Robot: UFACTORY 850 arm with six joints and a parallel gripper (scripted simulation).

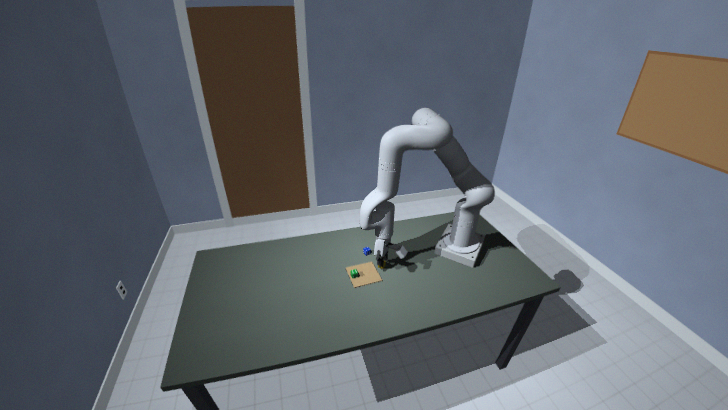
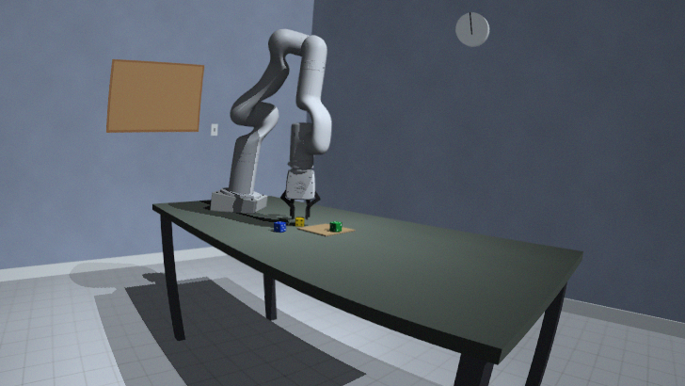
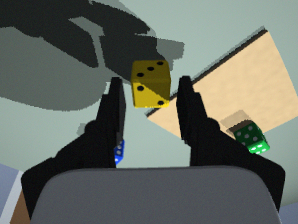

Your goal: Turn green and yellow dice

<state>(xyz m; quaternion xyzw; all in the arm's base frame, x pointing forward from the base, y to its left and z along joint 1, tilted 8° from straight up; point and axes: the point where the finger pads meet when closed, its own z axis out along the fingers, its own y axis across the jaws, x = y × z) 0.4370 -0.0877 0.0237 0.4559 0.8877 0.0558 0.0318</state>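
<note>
Right now the yellow die is 30 mm below my hand. The rest, counted from my hand: green die 160 mm ahead, 30 mm below; then tan mat 110 mm ahead, 10 mm to the left, 40 mm below; then blue die 20 mm ahead, 120 mm to the right, 30 mm below.
</note>
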